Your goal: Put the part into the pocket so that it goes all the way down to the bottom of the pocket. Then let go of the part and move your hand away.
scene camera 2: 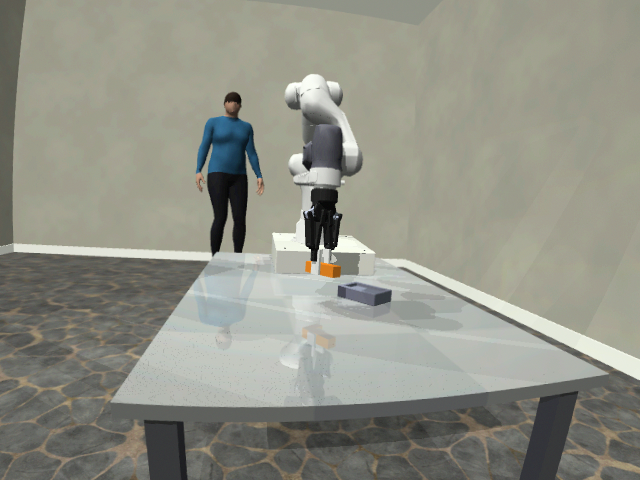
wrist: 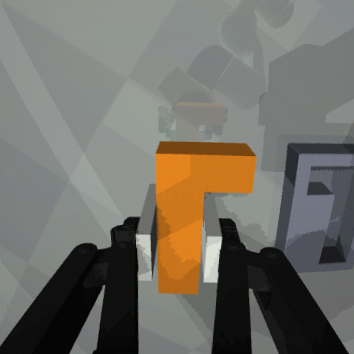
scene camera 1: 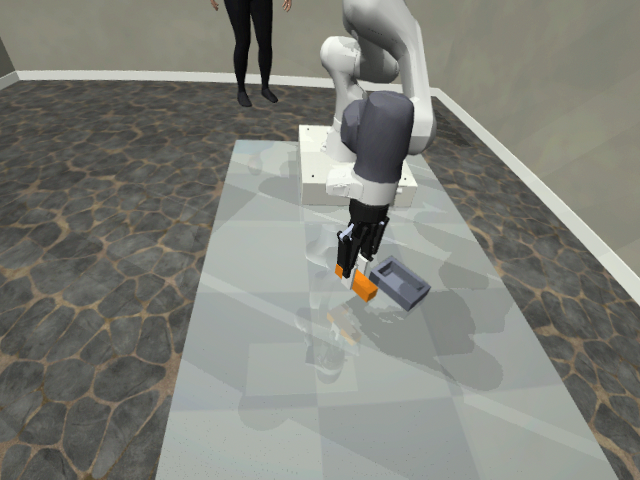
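My gripper [scene camera 1: 355,273] [scene camera 2: 320,262] [wrist: 179,202] is shut on the orange L-shaped part [scene camera 1: 364,287] [scene camera 2: 330,270] [wrist: 180,200]. The pads hold the long arm of the L, and in the wrist view its short arm points right at the far end. The part is held level above the table. The grey-blue block with the L-shaped pocket [scene camera 1: 410,302] [scene camera 2: 364,296] [wrist: 294,220] lies on the table to the right of the part in all three views. In the wrist view its right side is cut off. The block and the part are turned nearly the same way there.
The glossy table [scene camera 1: 248,320] [scene camera 2: 232,382] carries the block and mirrors the part and arm. The white robot base [scene camera 1: 315,191] [scene camera 2: 284,260] stands at its back end. A person [scene camera 1: 253,46] [scene camera 2: 227,149] stands behind the table on the left.
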